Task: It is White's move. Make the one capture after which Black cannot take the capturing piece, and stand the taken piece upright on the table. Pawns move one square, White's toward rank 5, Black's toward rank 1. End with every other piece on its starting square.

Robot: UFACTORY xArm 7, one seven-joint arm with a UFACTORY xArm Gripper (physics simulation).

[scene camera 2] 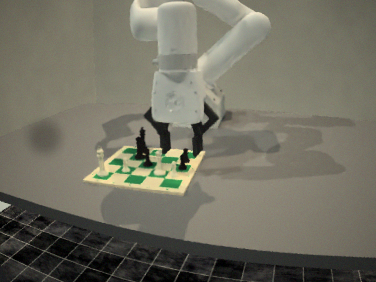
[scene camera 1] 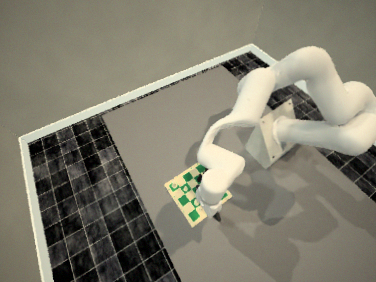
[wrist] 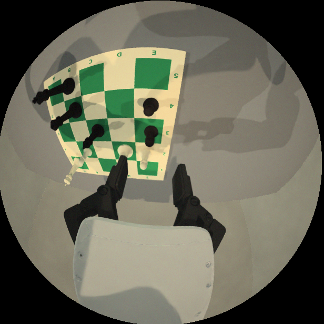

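Seen in the pictures: gripper, fingertip midpoint: [scene camera 2: 181, 153]; arm's base, origin of the base link: [scene camera 1: 281, 130].
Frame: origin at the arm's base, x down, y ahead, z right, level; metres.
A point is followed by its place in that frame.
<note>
The green-and-cream board [scene camera 1: 193, 215] @[z -0.049, x 0.149, y 0.512 m] [scene camera 2: 135, 186] @[z 0.013, x 0.149, y 0.539 m] [wrist: 175, 92] carries all the pieces upright. Black pieces stand on E4 [wrist: 151, 106], E3 [scene camera 2: 183, 164] @[z -0.056, x 0.138, y 0.436 m] [wrist: 151, 134], C3 [scene camera 2: 147, 160] @[z 0.026, x 0.136, y 0.438 m] [wrist: 97, 131], B4 [wrist: 75, 110] and B5 [wrist: 68, 86]. White pieces stand on A1 [scene camera 2: 100, 162] @[z 0.104, x 0.119, y 0.512 m] [wrist: 77, 162], B2 [scene camera 2: 125, 166] @[z 0.061, x 0.136, y 0.480 m] [wrist: 87, 152], D2 [scene camera 2: 159, 164] @[z -0.015, x 0.126, y 0.474 m] [wrist: 125, 151] and E2 [scene camera 2: 173, 170] @[z -0.046, x 0.135, y 0.477 m] [wrist: 144, 163]. My gripper [scene camera 2: 181, 151] @[z -0.058, x 0.105, y 0.456 m] [wrist: 151, 167] is open and empty, pointing down above the board's E side. In the wrist view one finger hides part of the D2 piece.
The grey table [scene camera 1: 150, 120] @[z 0.501, x 0.155, y 0.417 m] [scene camera 2: 280, 215] @[z -0.262, x 0.155, y 0.581 m] [wrist: 225, 165] surrounds the board. The arm's base [scene camera 1: 272, 132] @[z 0.009, x -0.020, y 0.060 m] stands behind the board. Dark tiled floor [scene camera 1: 75, 180] [scene camera 2: 100, 250] lies beyond the table edge. Arm shadows fall across the table and board.
</note>
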